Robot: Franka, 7 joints.
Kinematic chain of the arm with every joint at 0, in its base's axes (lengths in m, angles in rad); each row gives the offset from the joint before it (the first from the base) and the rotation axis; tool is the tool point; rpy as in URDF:
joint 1: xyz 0 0 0.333 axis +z
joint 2: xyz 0 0 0 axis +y
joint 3: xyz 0 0 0.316 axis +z
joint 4: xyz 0.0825 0 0 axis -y
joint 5: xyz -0.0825 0 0.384 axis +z
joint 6: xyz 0 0 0 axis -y
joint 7: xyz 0.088 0 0 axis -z
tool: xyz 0 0 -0.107 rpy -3.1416 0 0
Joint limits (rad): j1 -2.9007..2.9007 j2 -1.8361..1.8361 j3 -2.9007..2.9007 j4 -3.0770..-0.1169 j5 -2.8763..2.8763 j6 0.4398..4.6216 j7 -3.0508..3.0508
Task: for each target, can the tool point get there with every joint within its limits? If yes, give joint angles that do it. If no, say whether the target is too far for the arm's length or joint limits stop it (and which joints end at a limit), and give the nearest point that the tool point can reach.
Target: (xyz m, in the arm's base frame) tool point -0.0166 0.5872 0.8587
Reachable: yes | joints 2.4341 1.1378 -2.0996 -1.2828 -2.2641 1.9705 1.5715
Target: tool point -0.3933 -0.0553 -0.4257
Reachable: no: joint limits stop it (at a limit: joint 1, joint 2) | nearest point -0.3786 -0.0562 -0.3507 | short by 0.076 m
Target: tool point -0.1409 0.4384 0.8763
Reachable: yes | joints 0.5442 0.1488 1.3991 -1.4999 -0.3868 4.0600 2.4996
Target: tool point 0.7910 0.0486 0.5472
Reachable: yes | joints 0.0782 0.9521 -0.3114 -0.7491 -0.7195 3.4113 0.1550
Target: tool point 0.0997 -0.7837 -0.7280
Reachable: no: too far | nearest point 0.0687 -0.5399 -0.2923 | short by 0.500 m
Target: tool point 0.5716 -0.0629 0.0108
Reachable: yes | joints -0.6342 1.1303 0.6904 -1.7614 -1.6425 1.6580 1.2814
